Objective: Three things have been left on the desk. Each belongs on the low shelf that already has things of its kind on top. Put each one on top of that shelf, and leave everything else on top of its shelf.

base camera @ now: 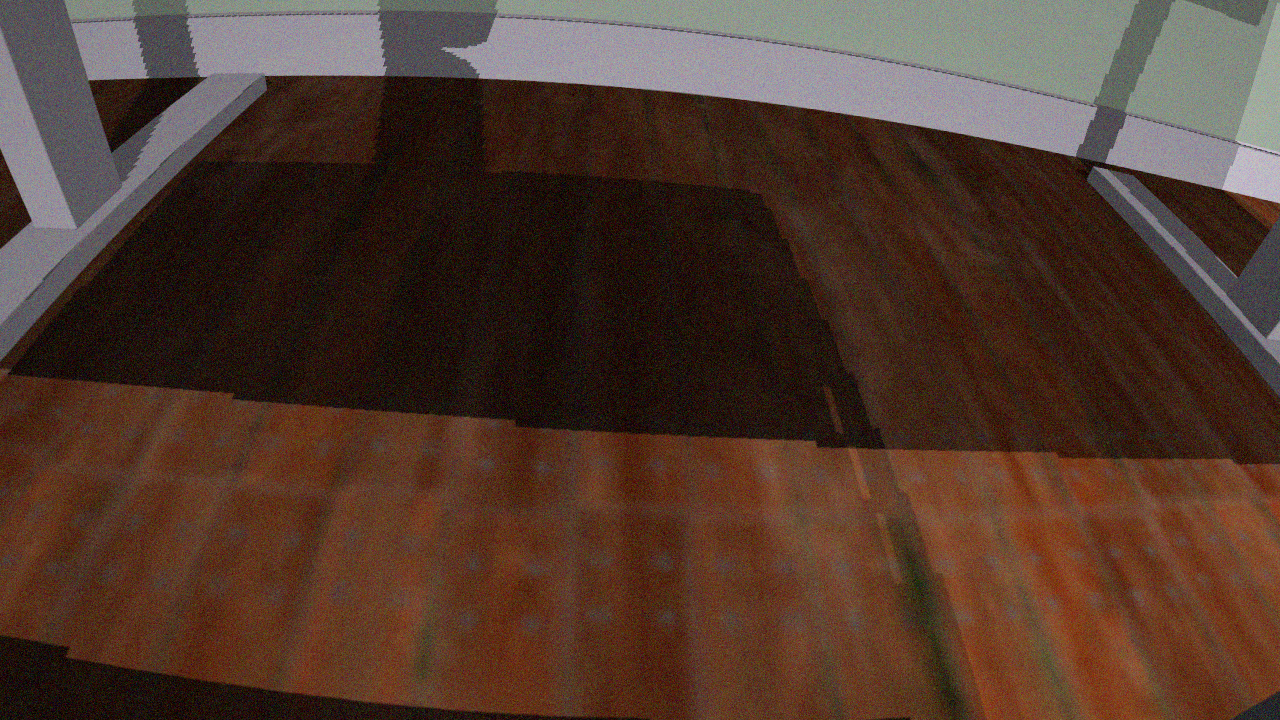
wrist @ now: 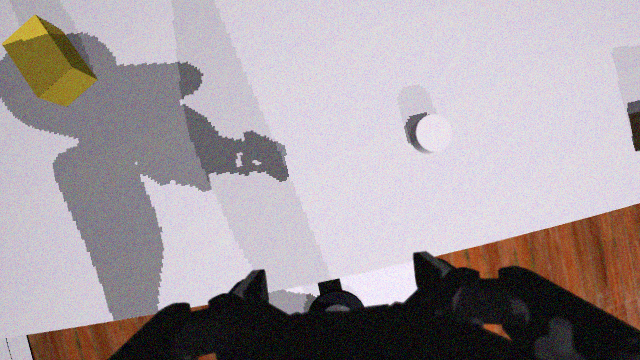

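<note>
A white desk top (wrist: 350, 200) fills most of the wrist view, seen from above. A yellow block (wrist: 45, 65) lies on it at the upper left. A small white round thing (wrist: 433, 133), like a short cylinder, stands on it right of the middle. A dark thing (wrist: 634, 127) is cut off at the right edge of the wrist view. My gripper (wrist: 340, 277) is open and empty, with its fingers wide apart at the bottom of the wrist view, above the desk's edge. The low shelves do not show in either view.
In the base camera view, a desk leg (base camera: 62, 116) with its foot bar (base camera: 192, 125) stands at the left and another foot bar (base camera: 1172, 250) lies at the right. Behind them runs a wall with a white baseboard (base camera: 626, 58). The arm's shadow falls across the desk top.
</note>
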